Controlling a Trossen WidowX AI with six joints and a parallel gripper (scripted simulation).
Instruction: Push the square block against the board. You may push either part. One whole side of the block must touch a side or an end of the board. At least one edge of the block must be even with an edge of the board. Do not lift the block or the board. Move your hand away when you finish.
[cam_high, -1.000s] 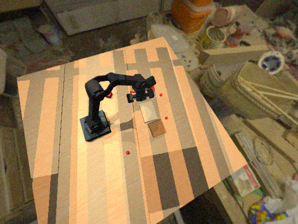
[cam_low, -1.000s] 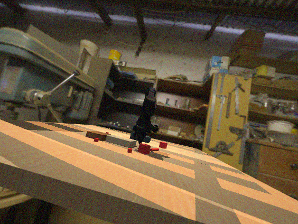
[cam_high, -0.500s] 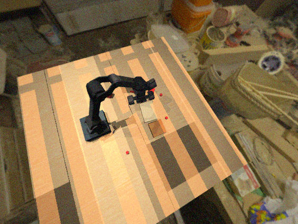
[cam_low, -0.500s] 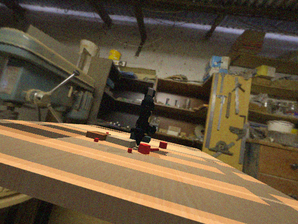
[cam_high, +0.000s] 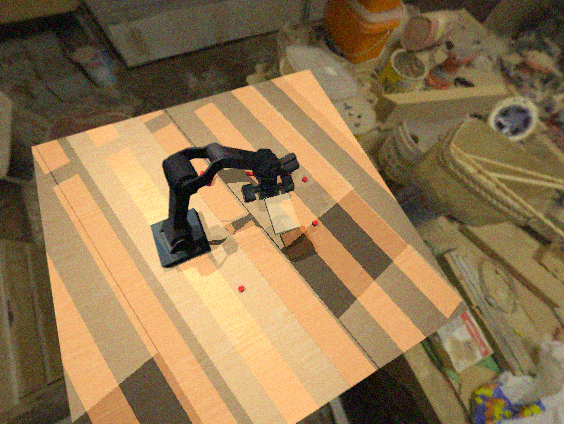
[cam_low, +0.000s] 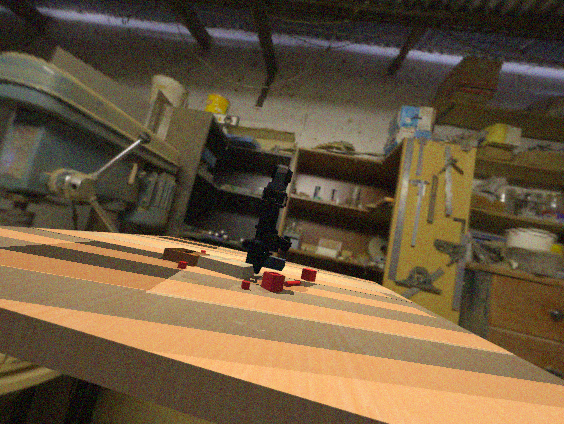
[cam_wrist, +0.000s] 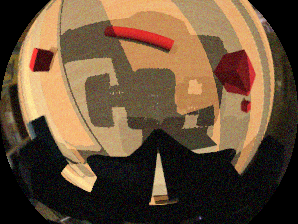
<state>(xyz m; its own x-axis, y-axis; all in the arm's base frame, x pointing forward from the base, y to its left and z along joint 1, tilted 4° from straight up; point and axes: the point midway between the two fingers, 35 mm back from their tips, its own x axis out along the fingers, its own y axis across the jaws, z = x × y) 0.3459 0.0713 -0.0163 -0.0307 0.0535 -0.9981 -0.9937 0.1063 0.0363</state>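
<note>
My gripper tip is now 2 cm short of the pale board, 9 cm to the left of it and 1 cm below it. Round my gripper tip: brown square block: 3 cm ahead, 22 cm to the right, 1 cm above; thin red strip: 1 cm behind, 12 cm to the left.
</note>
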